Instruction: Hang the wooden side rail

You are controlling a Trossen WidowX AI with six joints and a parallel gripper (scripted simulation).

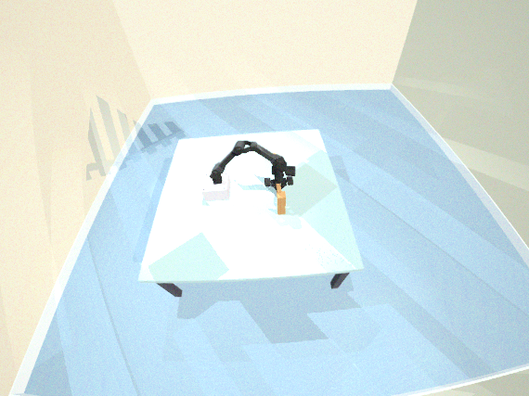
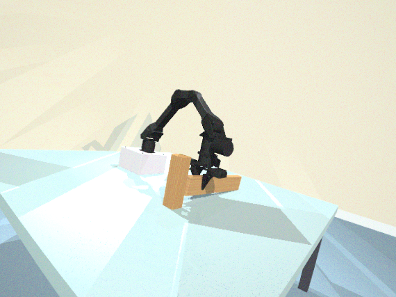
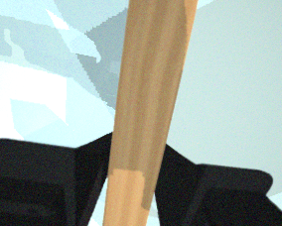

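The wooden headboard post is 10 mm behind my gripper tip, 150 mm to the right of it and 40 mm above it.
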